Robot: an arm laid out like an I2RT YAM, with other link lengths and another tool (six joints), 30 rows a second.
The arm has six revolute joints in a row. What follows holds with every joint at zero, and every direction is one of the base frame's.
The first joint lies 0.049 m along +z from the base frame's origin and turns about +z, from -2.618 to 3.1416 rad.
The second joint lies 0.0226 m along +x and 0.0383 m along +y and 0.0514 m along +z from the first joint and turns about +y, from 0 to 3.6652 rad.
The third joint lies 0.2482 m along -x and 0.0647 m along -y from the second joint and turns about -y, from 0 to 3.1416 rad.
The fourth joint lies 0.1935 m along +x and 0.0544 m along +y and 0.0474 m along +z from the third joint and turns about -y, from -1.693 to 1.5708 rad.
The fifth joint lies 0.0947 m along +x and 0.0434 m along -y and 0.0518 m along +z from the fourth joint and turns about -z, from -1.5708 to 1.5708 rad.
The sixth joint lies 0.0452 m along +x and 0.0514 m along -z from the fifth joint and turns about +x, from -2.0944 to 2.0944 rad.
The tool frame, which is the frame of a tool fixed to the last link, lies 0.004 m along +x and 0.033 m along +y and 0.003 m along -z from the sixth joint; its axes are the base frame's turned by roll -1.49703, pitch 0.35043 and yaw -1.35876 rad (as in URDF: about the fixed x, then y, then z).
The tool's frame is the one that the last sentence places.
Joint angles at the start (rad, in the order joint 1, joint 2, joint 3, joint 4, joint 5, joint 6):
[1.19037, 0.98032, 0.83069, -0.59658, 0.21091, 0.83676]
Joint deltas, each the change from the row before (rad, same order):
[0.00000, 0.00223, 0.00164, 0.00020, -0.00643, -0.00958]
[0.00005, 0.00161, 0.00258, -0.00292, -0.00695, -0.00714]
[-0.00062, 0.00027, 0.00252, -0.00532, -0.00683, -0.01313]
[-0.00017, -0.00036, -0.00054, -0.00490, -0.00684, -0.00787]
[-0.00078, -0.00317, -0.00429, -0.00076, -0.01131, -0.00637]
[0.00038, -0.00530, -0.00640, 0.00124, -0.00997, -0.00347]
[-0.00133, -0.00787, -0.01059, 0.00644, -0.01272, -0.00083]
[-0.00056, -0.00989, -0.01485, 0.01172, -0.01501, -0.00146]
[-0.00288, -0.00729, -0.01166, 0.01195, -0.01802, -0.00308]
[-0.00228, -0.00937, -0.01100, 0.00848, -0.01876, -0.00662]
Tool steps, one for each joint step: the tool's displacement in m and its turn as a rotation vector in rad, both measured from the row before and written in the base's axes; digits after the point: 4 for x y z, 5 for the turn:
[-0.0004, 0.0004, 0.0000, -0.00313, -0.00146, 0.01109]
[-0.0005, 0.0002, 0.0001, -0.00328, 0.00088, 0.00990]
[-0.0007, -0.0003, -0.0001, -0.00697, -0.00235, 0.01316]
[-0.0007, -0.0005, -0.0008, -0.00643, 0.00155, 0.01011]
[-0.0009, -0.0007, -0.0009, -0.00159, 0.00411, 0.01174]
[-0.0011, -0.0009, -0.0009, 0.00122, 0.00422, 0.00997]
[-0.0009, -0.0012, -0.0011, 0.00637, 0.00621, 0.00848]
[-0.0012, -0.0012, -0.0014, 0.00951, 0.00607, 0.01140]
[-0.0008, -0.0008, -0.0008, 0.01041, 0.00653, 0.01245]
[-0.0012, -0.0013, -0.0007, 0.00861, 0.00484, 0.01604]

